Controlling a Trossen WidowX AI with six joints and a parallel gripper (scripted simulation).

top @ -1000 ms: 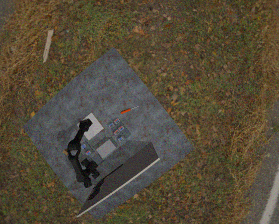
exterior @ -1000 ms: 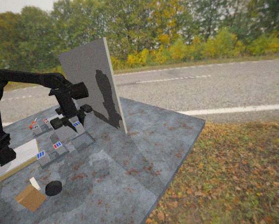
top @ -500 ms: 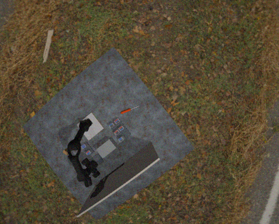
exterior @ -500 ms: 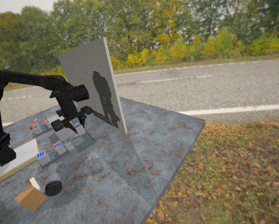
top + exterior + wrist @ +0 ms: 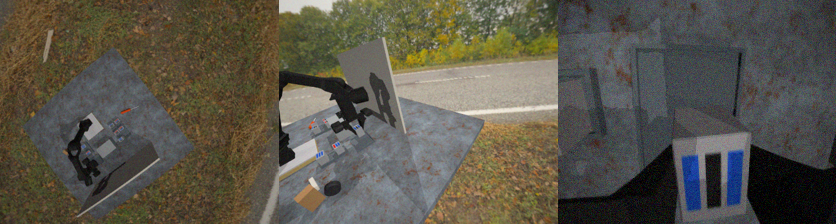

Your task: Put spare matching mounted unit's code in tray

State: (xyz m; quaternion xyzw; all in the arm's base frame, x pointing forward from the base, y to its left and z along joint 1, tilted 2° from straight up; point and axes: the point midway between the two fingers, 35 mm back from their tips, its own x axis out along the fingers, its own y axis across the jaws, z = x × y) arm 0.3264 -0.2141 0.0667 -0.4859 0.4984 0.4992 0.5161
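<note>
My gripper tip is now 6 cm above the flat grey tray and 1 cm past it. The rest, counted from my gripper tip: grey mounted unit 21 cm to the left, 3 cm behind, 1 cm below; then grey spare block 2 cm above; then black puck 20 cm behind, 16 cm to the right, 3 cm below.
</note>
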